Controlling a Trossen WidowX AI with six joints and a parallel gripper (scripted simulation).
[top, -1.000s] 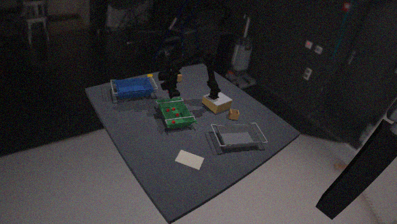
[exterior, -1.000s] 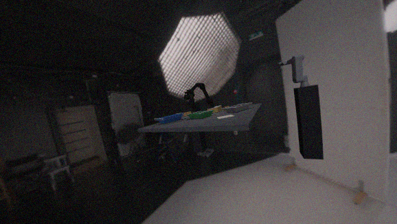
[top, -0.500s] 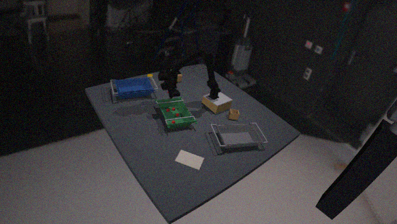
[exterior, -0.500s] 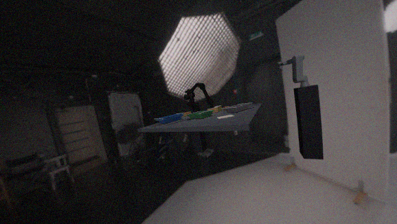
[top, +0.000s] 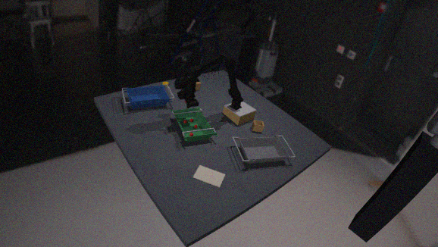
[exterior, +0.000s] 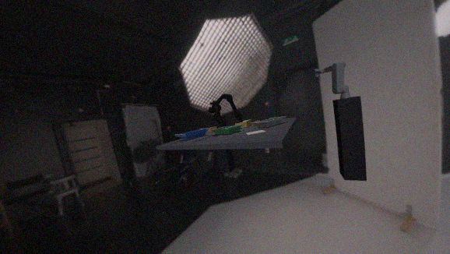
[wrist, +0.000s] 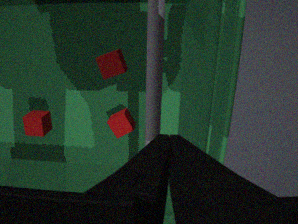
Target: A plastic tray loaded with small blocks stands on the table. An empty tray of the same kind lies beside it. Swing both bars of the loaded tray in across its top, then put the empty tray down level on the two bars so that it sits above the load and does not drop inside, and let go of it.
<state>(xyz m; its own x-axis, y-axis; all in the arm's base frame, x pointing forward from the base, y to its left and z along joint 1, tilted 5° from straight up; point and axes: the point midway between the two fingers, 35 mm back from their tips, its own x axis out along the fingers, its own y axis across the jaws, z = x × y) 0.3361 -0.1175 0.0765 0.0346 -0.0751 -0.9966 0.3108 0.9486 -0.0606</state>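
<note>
The grey tray is 52 cm to the left of my gripper tip, 19 cm behind it and 5 cm below it. The rest, counted from my gripper tip: white card 47 cm to the left, 21 cm ahead, 9 cm below; small tan box 36 cm behind, 33 cm to the left, 8 cm below.
</note>
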